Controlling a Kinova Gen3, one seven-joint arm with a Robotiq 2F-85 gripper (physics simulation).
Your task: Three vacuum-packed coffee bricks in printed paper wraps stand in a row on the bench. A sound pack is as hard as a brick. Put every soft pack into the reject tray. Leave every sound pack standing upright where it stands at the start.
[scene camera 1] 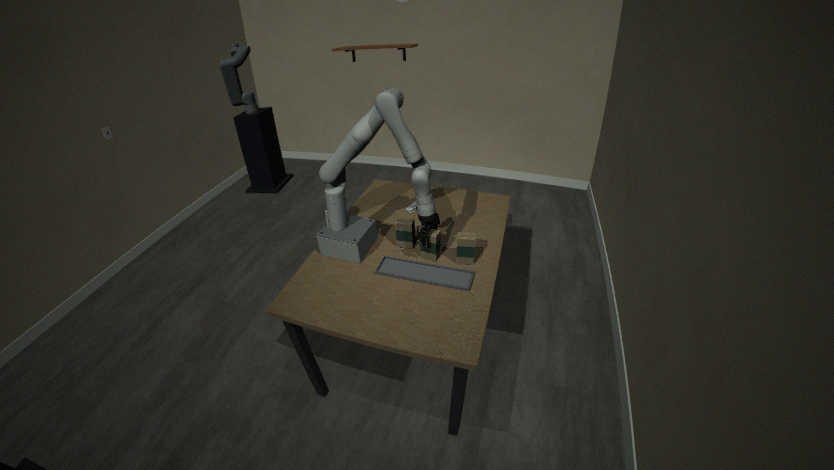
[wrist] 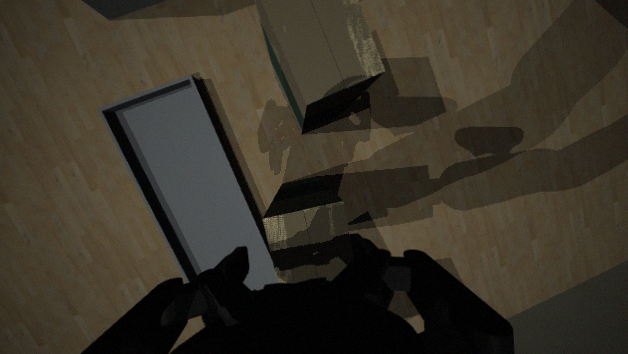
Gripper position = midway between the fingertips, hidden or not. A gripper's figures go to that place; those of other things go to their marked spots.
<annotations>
The gripper (wrist: 300,251): 16 cm from the lens. A grey reject tray (wrist: 169,137): 29 cm from the lens.
</annotations>
